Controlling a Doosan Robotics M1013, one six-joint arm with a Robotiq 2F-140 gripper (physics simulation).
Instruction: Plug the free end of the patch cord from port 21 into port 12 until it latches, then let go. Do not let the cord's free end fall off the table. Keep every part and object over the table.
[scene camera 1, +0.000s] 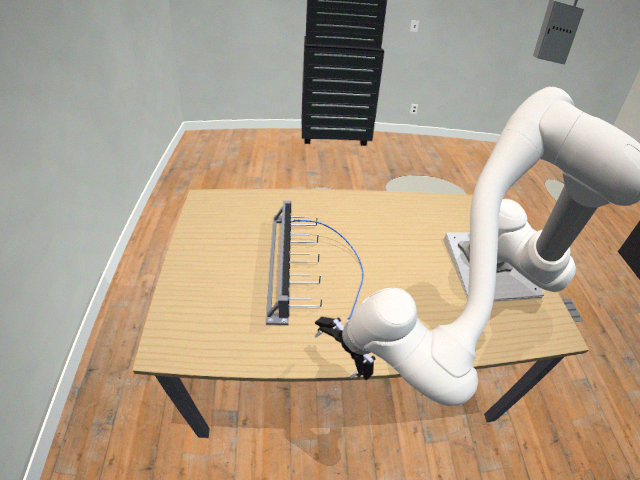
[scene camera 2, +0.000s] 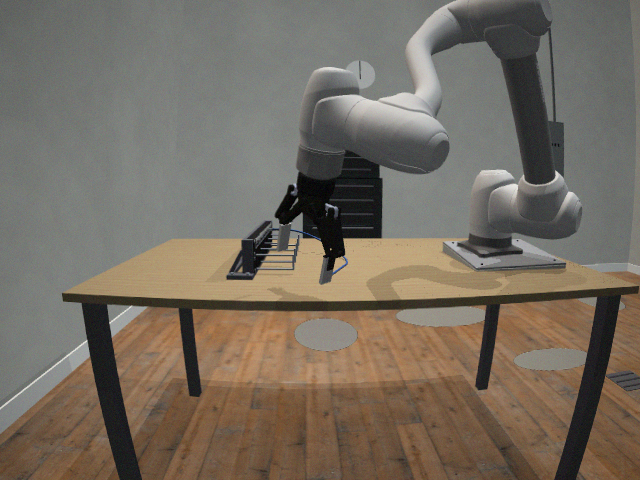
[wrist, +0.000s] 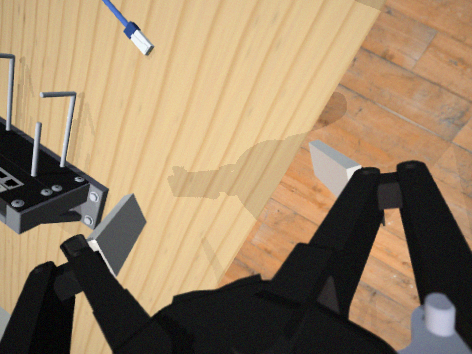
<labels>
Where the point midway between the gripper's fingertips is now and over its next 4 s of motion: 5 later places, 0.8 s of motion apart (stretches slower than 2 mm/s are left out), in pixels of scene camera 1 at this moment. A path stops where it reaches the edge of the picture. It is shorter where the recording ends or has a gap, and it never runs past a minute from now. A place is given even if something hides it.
My gripper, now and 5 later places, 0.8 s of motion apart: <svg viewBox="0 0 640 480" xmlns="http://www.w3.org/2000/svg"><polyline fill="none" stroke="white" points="336,354 336,354 358,333 356,339 362,334 356,327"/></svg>
</labels>
